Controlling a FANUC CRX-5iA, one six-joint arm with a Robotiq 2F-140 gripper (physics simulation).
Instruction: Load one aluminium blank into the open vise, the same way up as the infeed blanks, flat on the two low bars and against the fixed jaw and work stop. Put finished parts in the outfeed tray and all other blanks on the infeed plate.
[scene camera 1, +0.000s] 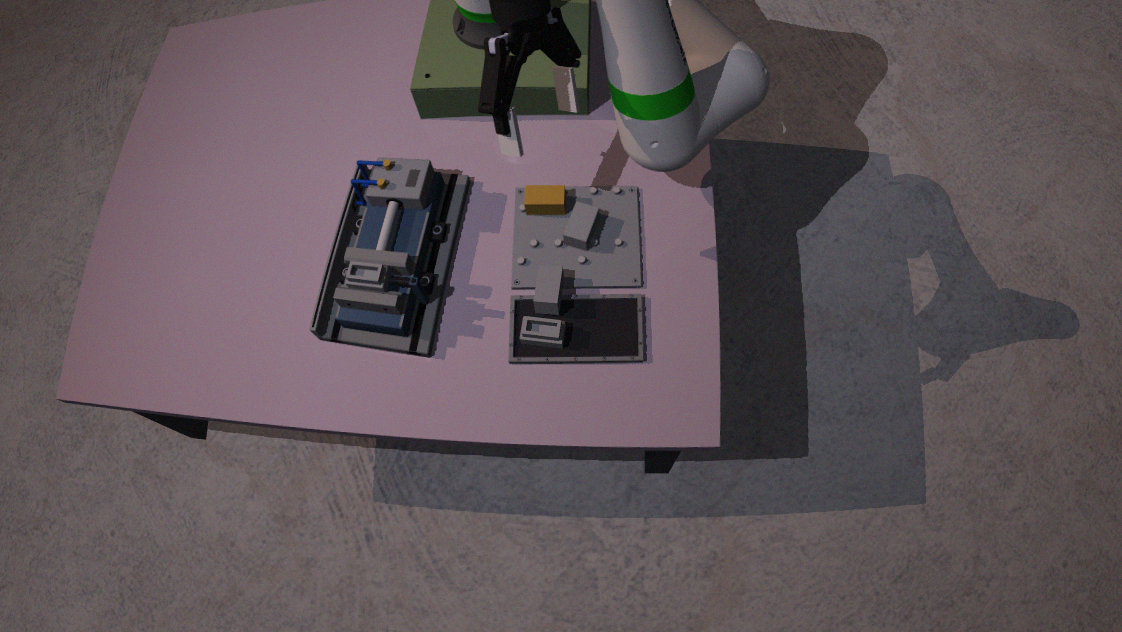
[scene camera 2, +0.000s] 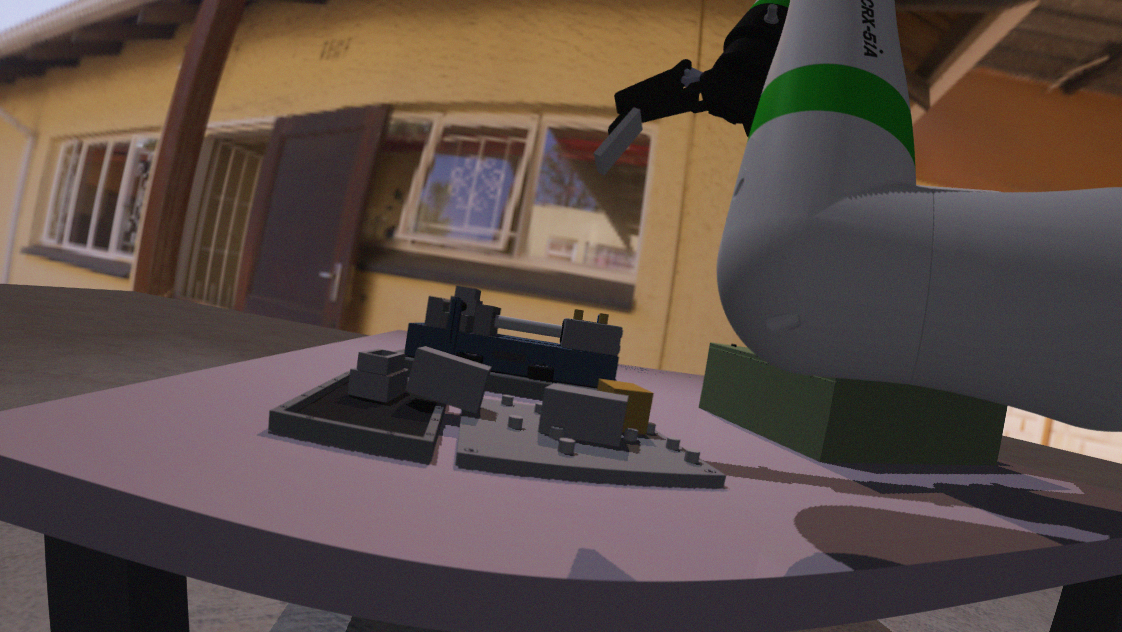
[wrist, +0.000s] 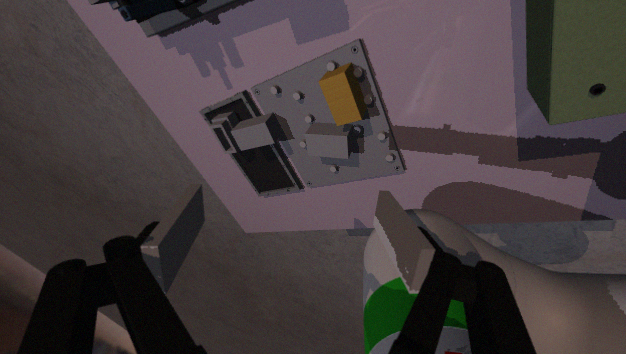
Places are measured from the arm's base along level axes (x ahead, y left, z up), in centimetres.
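Pixels of known places: gripper, fingertip midpoint: (scene camera 1: 542, 130) (scene camera 2: 661, 194) (wrist: 292, 205).
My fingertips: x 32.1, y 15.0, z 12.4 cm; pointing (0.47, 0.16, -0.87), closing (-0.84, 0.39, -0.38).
For each thing: its top centre in the pictures, then the offset to it from my fingertips. "spot": a spot on its surface instead.
- vise, middle of its top: (scene camera 2: 519, 308) (scene camera 1: 377, 231) dx +11.9, dy -23.5, dz -11.6 cm
- outfeed tray, surface spot: (scene camera 2: 353, 441) spot: dx +18.0, dy +15.9, dz -21.1 cm
- infeed plate, middle of its top: (scene camera 2: 571, 431) (wrist: 327, 130) (scene camera 1: 576, 234) dx +5.0, dy +4.4, dz -20.7 cm
- second grey blank, middle of its top: (scene camera 2: 588, 392) (wrist: 326, 146) (scene camera 1: 581, 220) dx +4.3, dy +5.2, dz -17.3 cm
- orange block, middle of its top: (scene camera 2: 624, 385) (wrist: 340, 101) (scene camera 1: 544, 194) dx +0.6, dy -0.9, dz -17.1 cm
My gripper (scene camera 1: 540, 117) (wrist: 292, 205) is open and empty, high near the robot base. The vise (scene camera 1: 369, 320) (scene camera 2: 510, 357) stands at the left. A pocketed part (scene camera 1: 366, 273) sits between its jaws. Another pocketed part (scene camera 1: 541, 331) (scene camera 2: 378, 386) lies in the outfeed tray (scene camera 1: 596, 360) (scene camera 2: 353, 441). A grey blank (scene camera 1: 548, 290) (scene camera 2: 449, 379) (wrist: 252, 133) is tilted across the border of tray and infeed plate (scene camera 1: 604, 270) (scene camera 2: 510, 452) (wrist: 280, 107). A second grey blank (scene camera 1: 582, 226) (scene camera 2: 583, 416) (wrist: 327, 142) sits at an angle on the plate, beside an orange block (scene camera 1: 544, 199) (scene camera 2: 639, 408) (wrist: 342, 95).
The green robot base (scene camera 1: 502, 100) (scene camera 2: 769, 408) (wrist: 580, 65) stands at the back. The arm (scene camera 1: 651, 62) (scene camera 2: 832, 164) bends down at the right. Several pegs stand on the infeed plate. Blue hoses with brass ends are on the vise's back end.
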